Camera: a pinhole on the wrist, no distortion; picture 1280 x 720 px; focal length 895.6 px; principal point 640.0 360.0 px. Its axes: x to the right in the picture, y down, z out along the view. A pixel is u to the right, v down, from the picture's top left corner.
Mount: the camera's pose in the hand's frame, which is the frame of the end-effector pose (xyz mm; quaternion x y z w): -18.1 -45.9 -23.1 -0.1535 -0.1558 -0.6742 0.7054
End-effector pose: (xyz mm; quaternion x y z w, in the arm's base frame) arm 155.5 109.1 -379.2 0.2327 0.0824 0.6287 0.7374
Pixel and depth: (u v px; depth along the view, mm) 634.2 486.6 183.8
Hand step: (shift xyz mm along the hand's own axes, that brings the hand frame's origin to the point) 5.4 34.7 142.4
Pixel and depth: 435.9 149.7 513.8
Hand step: -150.2 273.8 392.4
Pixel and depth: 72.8 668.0 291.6
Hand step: 70.5 249.7 161.1
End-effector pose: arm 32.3 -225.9 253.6 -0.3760 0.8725 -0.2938 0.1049
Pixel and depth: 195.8 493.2 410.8
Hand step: 29.0 316.1 261.0
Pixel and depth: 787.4 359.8 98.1
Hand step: -18.7 -18.6 72.5
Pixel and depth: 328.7 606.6 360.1
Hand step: 71.0 225.1 248.5
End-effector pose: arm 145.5 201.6 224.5 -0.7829 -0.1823 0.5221 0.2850
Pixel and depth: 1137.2 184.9 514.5
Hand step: -113.1 -88.8 564.7
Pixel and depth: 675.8 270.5 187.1
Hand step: -38.9 26.4 149.4
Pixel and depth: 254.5 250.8 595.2
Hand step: -109.1 436.3 406.3
